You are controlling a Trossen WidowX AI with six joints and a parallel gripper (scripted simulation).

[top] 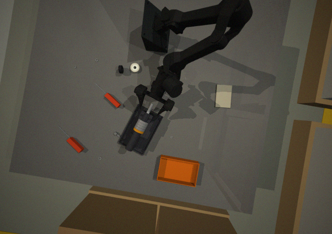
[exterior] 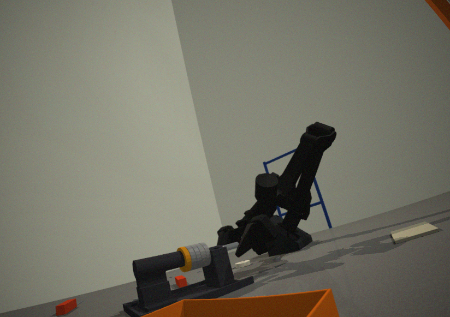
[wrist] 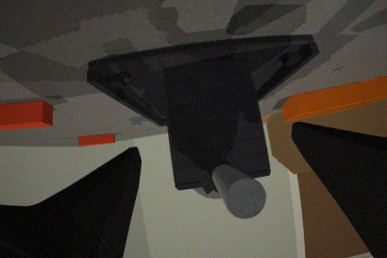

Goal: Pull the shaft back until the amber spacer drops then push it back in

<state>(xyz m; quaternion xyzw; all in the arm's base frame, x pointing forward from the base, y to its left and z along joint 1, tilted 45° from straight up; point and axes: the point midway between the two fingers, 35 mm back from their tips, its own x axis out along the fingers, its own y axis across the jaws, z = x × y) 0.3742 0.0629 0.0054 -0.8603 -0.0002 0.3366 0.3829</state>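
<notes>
Right now the shaft is 5 cm ahead of my gripper tip, 2 cm above it and 1 cm to the right of it. Also, from my gripper tip: orange tray 27 cm ahead, 21 cm to the left, 5 cm below; then black ring 19 cm to the right, 18 cm behind, 4 cm below; then amber spacer 10 cm ahead, 2 cm to the right, 2 cm above.
</notes>
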